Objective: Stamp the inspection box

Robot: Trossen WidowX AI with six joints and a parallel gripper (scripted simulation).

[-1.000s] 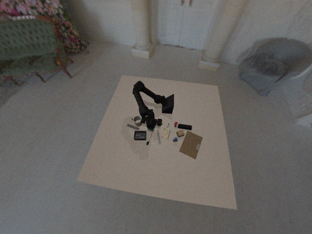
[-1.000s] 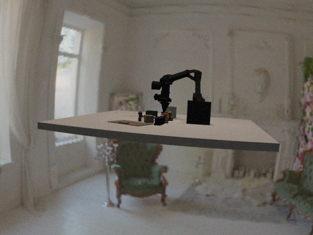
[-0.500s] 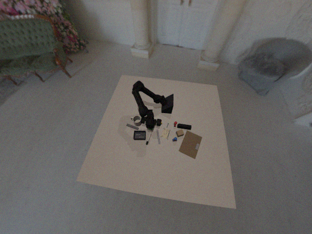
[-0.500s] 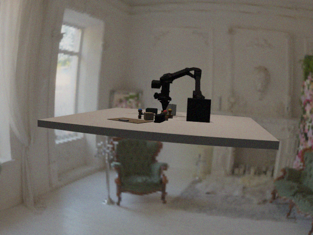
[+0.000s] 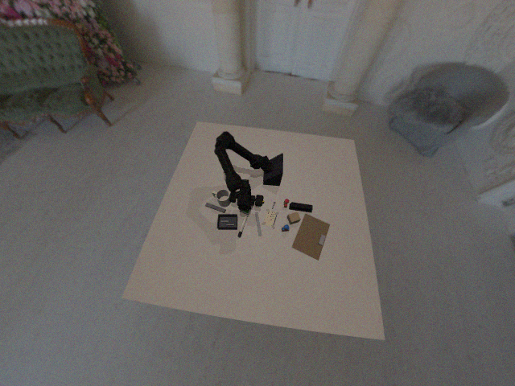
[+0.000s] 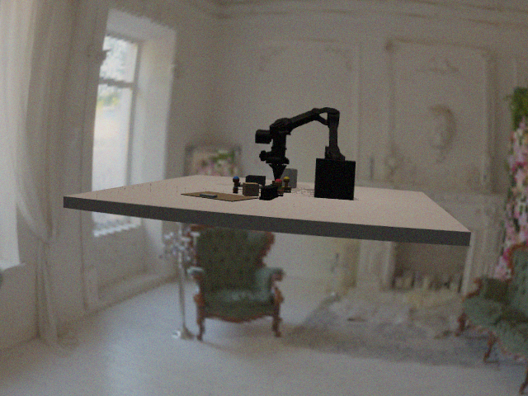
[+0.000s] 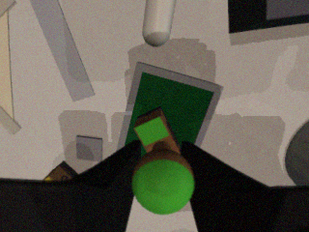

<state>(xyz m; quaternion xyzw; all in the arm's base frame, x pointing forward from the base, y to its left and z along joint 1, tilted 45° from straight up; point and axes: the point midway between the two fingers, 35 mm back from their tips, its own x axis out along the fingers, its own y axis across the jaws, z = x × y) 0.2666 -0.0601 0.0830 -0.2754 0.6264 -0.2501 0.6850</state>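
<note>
My gripper tip is right at the green-knobbed stamp. From my gripper tip the other things lie so: grey ruler (9 cm ahead, 8 cm to the left, 4 cm below); green ink pad (3 cm below); yellow stamp (6 cm behind, 8 cm to the left, 2 cm below).
</note>
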